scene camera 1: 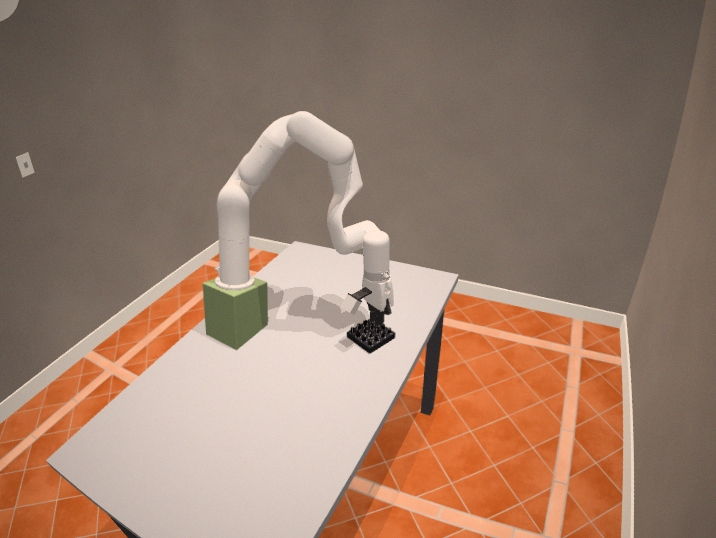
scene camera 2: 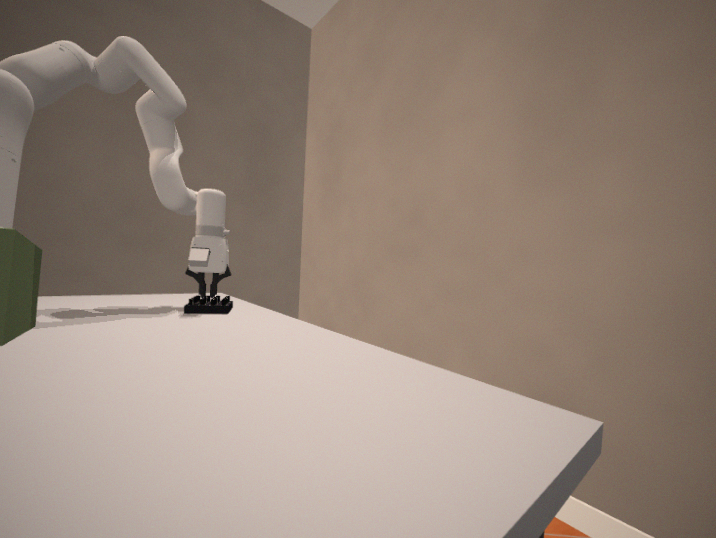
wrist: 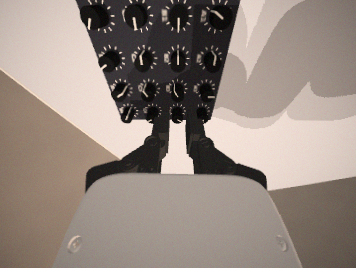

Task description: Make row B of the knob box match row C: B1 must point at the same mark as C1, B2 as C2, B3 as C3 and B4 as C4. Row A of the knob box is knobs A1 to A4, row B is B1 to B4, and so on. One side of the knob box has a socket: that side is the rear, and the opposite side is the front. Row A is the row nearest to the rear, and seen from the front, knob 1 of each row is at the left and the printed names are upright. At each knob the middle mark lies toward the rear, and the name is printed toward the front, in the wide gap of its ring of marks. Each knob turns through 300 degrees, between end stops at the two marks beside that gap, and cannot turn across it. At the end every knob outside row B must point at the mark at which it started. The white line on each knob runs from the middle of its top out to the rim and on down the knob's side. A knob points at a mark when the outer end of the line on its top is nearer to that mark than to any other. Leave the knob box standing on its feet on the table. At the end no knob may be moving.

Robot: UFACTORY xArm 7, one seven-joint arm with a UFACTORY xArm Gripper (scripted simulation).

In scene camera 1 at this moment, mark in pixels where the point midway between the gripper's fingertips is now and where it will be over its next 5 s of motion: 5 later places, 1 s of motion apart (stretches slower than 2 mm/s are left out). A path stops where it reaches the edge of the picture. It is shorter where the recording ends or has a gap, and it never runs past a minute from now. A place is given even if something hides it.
The gripper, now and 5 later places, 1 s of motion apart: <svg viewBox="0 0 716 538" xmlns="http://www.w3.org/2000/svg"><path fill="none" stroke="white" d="M377 322L377 313L376 310L377 308L377 315L377 320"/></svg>
